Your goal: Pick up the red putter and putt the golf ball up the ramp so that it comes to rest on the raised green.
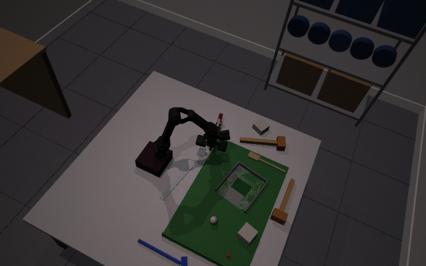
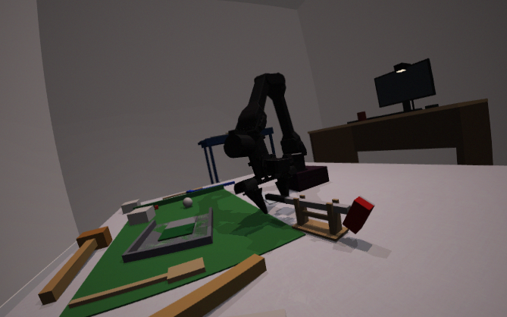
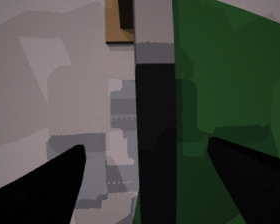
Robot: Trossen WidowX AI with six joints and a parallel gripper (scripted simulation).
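My gripper tip is 4 cm past the wooden stand and 13 cm to the right of it. The rest, counted from my gripper tip: white golf ball 24 cm ahead, 40 cm to the right, 1 cm below; green mat 26 cm ahead, 23 cm to the right, 3 cm below; small red cube 40 cm ahead, 52 cm to the right, 2 cm below.
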